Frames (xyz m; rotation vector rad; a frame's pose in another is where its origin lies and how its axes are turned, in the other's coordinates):
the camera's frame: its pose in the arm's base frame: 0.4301 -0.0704 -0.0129 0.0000 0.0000 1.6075
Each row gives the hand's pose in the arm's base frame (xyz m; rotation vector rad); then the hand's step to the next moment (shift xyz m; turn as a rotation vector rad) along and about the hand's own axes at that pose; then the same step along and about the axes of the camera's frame.
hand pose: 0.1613 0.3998 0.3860 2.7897 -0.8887 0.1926
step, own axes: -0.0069 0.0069 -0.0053 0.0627 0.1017 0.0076
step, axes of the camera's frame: -0.0001 0.0099 0.0049 -0.1173 0.0124 0.0202
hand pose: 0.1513 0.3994 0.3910 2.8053 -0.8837 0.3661
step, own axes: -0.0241 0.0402 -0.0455 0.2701 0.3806 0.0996
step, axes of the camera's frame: -0.0067 0.0509 0.0403 -0.4768 0.0068 0.0177
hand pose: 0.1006 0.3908 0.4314 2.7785 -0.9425 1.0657
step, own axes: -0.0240 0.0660 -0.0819 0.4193 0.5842 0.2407
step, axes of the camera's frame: -0.0192 0.1000 0.0356 -0.7561 -0.0443 -0.0372
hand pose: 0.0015 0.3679 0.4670 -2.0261 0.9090 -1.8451
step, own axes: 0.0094 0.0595 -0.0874 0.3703 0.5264 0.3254
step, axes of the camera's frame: -0.0287 0.1015 -0.0122 -0.7044 -0.1435 -0.0574
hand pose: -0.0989 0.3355 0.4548 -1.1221 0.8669 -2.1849
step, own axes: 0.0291 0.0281 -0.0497 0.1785 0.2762 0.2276
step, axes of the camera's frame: -0.0218 0.0531 -0.0285 -0.3777 -0.1310 -0.0125
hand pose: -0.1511 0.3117 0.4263 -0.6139 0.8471 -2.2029
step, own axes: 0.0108 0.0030 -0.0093 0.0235 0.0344 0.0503
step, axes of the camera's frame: -0.0056 0.0118 -0.0065 -0.0570 -0.0289 0.0135
